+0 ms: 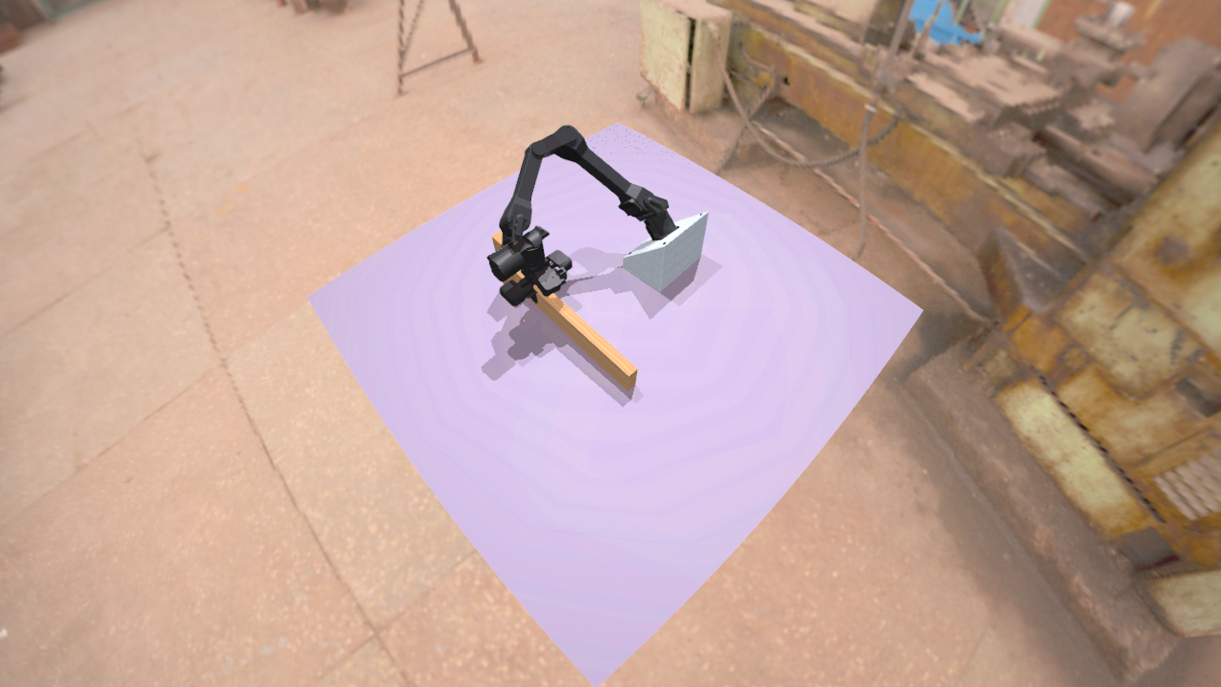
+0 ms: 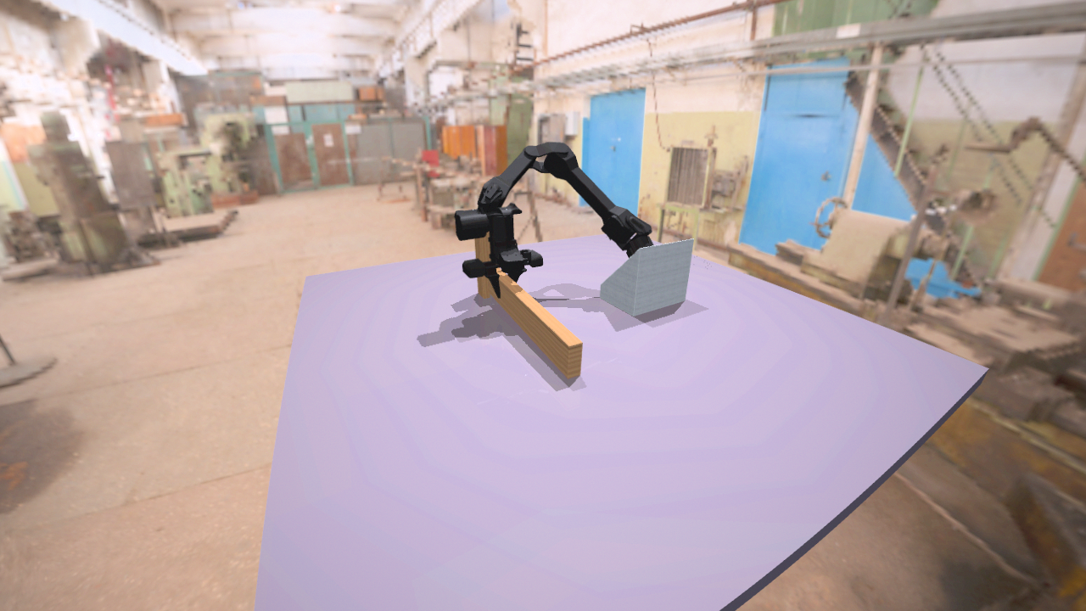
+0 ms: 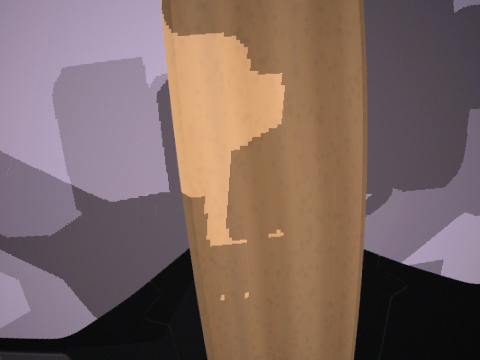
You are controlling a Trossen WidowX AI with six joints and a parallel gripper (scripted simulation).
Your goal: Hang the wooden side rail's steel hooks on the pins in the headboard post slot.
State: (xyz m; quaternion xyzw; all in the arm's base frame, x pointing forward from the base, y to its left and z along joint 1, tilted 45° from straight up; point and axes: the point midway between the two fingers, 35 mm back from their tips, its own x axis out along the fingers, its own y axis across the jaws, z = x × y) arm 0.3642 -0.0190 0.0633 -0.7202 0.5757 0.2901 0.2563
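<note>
The wooden headboard post lies 1 cm ahead of my gripper tip, 12 cm to the right of it and 4 cm above it.
</note>
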